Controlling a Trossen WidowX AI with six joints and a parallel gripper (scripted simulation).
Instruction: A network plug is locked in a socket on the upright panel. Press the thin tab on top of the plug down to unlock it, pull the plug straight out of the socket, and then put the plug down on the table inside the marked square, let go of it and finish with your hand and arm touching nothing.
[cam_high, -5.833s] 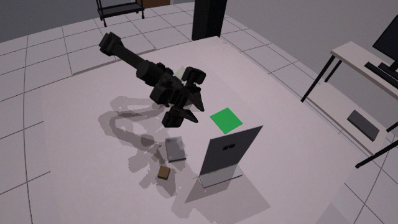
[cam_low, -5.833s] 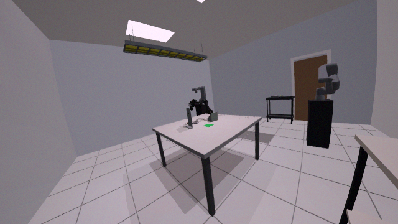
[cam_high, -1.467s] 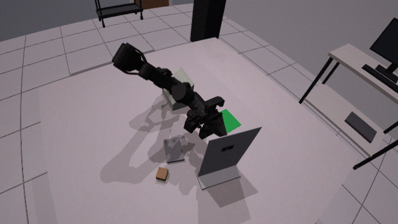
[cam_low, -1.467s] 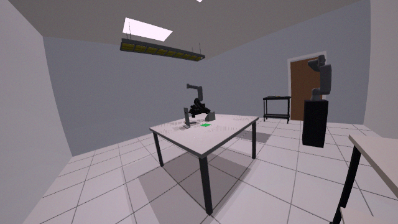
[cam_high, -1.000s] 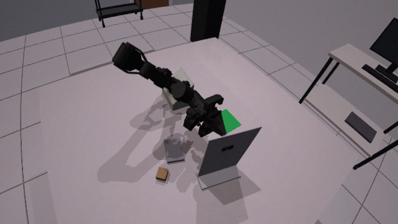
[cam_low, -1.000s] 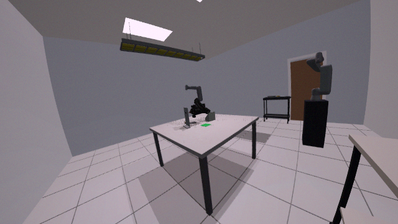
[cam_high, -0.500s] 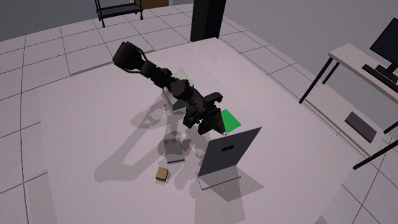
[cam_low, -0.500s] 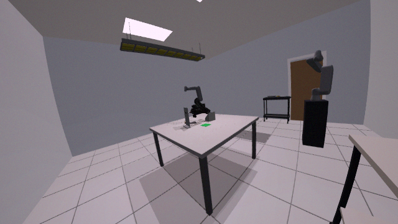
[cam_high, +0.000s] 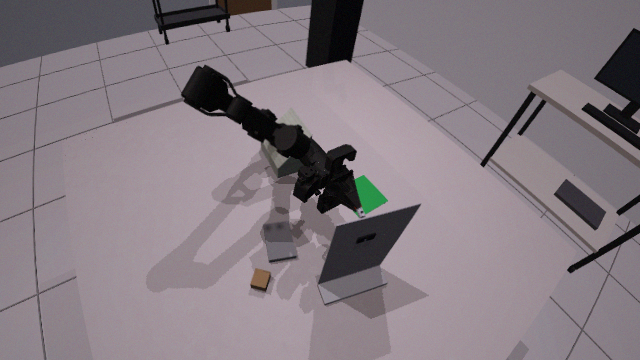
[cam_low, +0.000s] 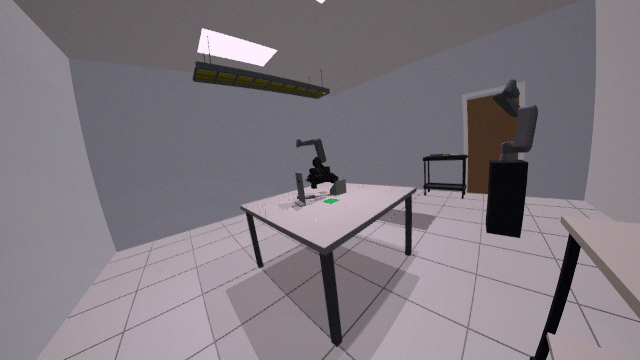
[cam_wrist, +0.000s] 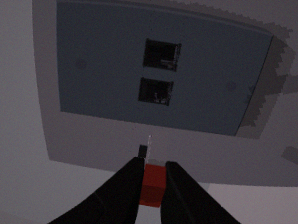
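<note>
My gripper tip is now 210 mm above the green marked square, 180 mm to the right of it and 110 mm past it. From my gripper tip the other things lie so: grey upright panel: 80 mm below, 60 mm ahead, 30 mm to the right; small brown block: 210 mm to the right, 190 mm below, 50 mm behind; flat grey plate: 200 mm below, 120 mm to the right, 120 mm behind.
</note>
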